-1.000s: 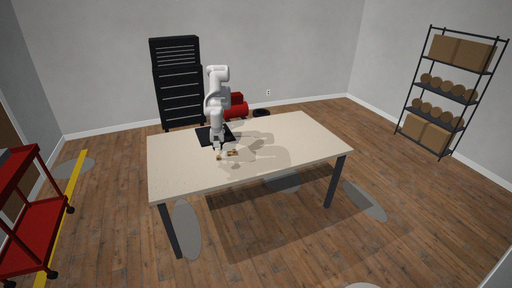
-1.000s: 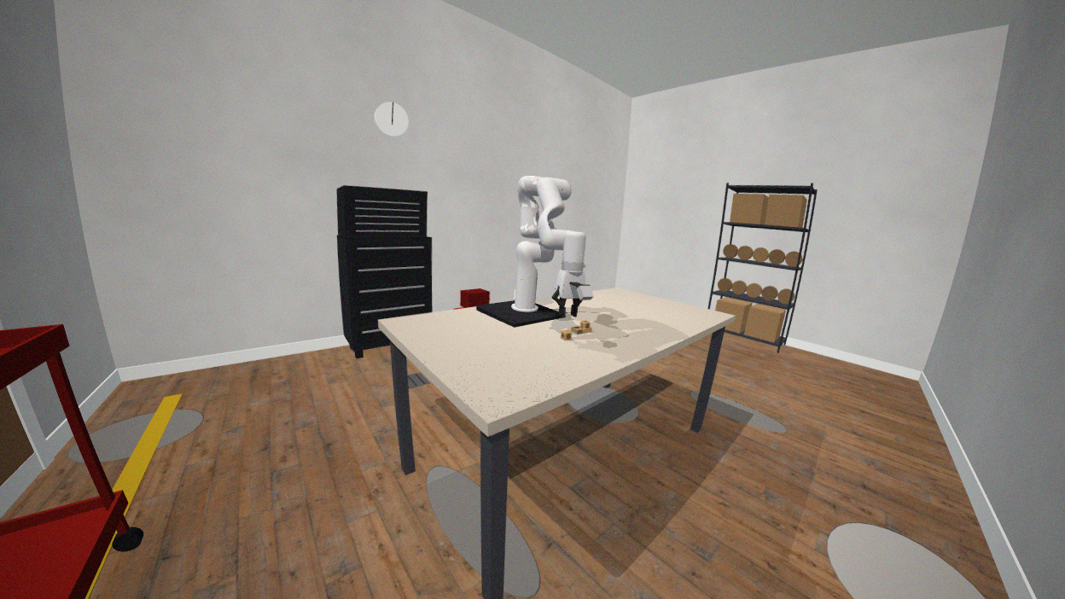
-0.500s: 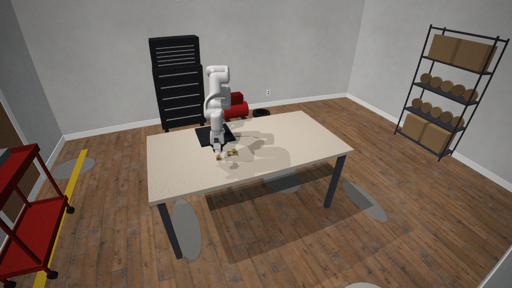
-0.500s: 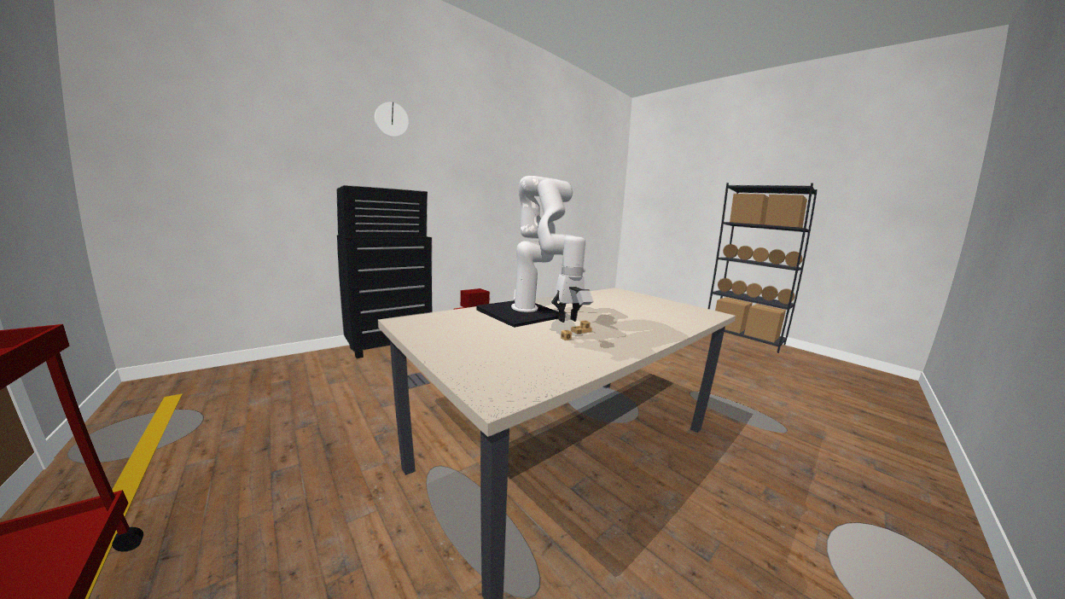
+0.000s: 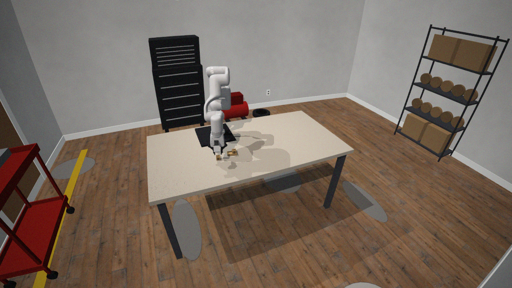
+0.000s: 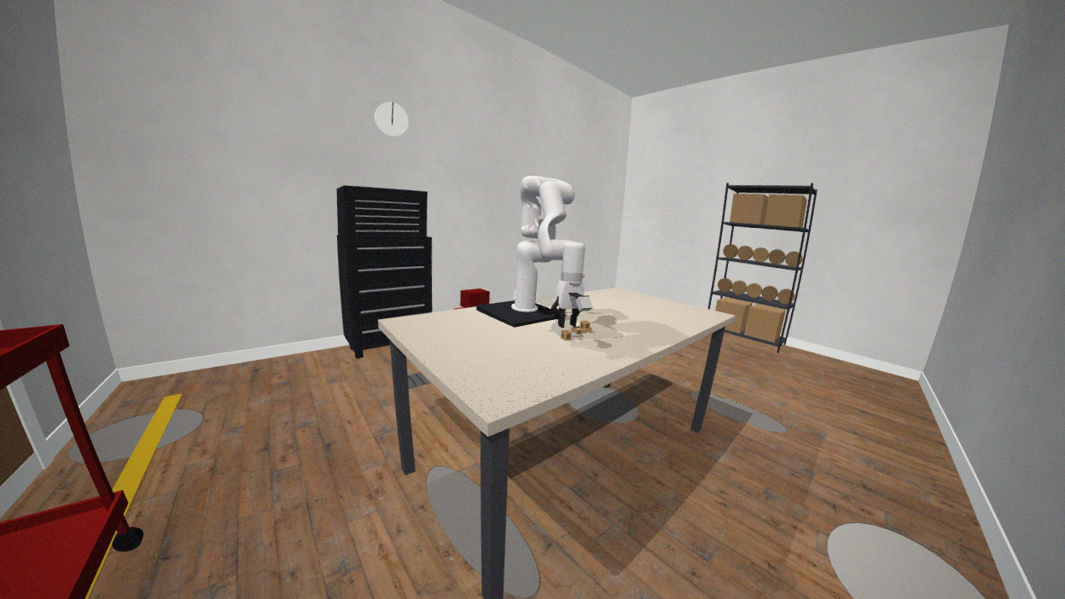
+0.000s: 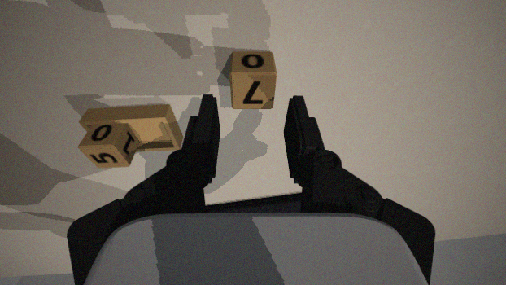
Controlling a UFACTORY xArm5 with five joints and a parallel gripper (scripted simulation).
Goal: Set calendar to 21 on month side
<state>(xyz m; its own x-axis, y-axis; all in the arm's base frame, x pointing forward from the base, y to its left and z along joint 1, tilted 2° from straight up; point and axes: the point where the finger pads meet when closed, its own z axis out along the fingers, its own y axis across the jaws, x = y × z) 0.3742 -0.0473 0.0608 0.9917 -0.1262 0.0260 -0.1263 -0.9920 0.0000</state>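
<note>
Now: the wooden digit cube 5 cm below my hand. From my hand the other things lie so: wooden tray: 4 cm behind, 11 cm to the left, 6 cm below.
</note>
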